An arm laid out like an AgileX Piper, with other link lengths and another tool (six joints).
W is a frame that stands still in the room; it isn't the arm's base.
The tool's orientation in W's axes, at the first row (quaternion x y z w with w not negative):
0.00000, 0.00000, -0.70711, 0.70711
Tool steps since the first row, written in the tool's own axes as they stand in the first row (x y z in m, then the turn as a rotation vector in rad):
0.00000, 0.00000, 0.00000, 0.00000, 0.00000, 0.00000
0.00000, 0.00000, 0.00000, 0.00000, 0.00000, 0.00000
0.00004, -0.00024, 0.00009, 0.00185, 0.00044, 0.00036
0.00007, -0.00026, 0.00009, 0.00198, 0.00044, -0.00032
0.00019, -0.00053, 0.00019, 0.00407, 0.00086, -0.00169
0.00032, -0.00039, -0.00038, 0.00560, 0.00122, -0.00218
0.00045, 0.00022, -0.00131, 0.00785, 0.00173, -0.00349
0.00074, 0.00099, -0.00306, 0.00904, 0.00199, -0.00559
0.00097, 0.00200, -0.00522, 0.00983, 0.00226, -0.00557
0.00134, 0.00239, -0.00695, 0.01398, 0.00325, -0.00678
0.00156, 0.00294, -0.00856, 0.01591, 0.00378, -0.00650
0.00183, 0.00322, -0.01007, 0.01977, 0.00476, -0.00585
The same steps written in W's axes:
0.00000, 0.00000, 0.00000, 0.00000, 0.00000, 0.00000
0.00000, 0.00000, 0.00000, 0.00000, 0.00000, 0.00000
-0.00024, -0.00004, 0.00009, 0.00044, -0.00185, 0.00036
-0.00026, -0.00007, 0.00009, 0.00044, -0.00198, -0.00032
-0.00053, -0.00019, 0.00019, 0.00086, -0.00407, -0.00169
-0.00039, -0.00032, -0.00038, 0.00122, -0.00560, -0.00218
0.00022, -0.00045, -0.00131, 0.00173, -0.00785, -0.00349
0.00099, -0.00074, -0.00306, 0.00199, -0.00904, -0.00559
0.00200, -0.00097, -0.00522, 0.00226, -0.00983, -0.00557
0.00239, -0.00134, -0.00695, 0.00325, -0.01398, -0.00678
0.00294, -0.00156, -0.00856, 0.00378, -0.01591, -0.00650
0.00322, -0.00183, -0.01007, 0.00476, -0.01977, -0.00585

